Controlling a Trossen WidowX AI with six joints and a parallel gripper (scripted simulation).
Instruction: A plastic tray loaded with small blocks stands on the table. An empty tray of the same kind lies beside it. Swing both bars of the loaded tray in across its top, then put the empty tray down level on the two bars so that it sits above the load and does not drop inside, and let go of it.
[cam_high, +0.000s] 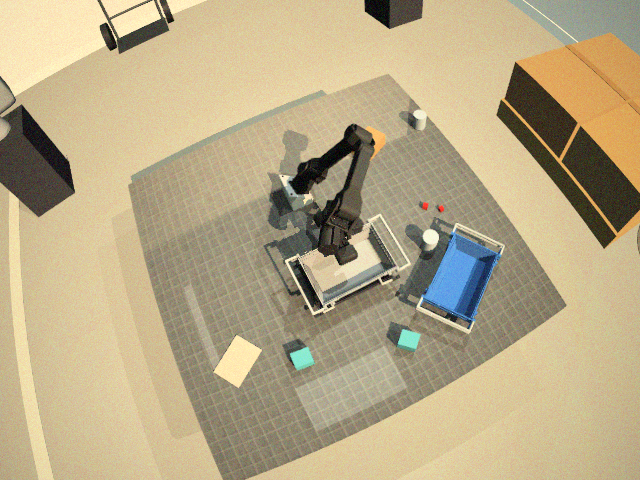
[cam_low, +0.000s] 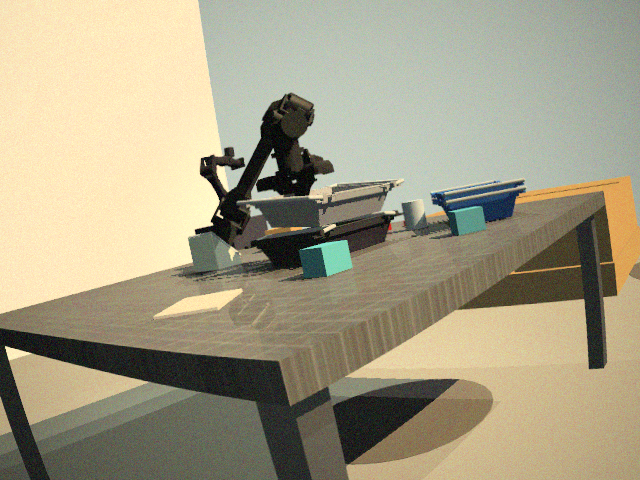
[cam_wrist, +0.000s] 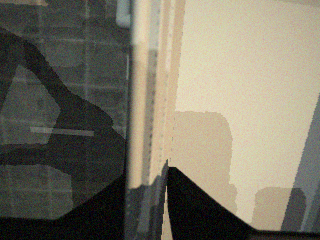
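The grey tray lies 70 mm ahead of my gripper tip and 30 mm above it. From my gripper tip the other things lie so: cream flat plate 130 mm ahead, 460 mm to the right, 90 mm below.
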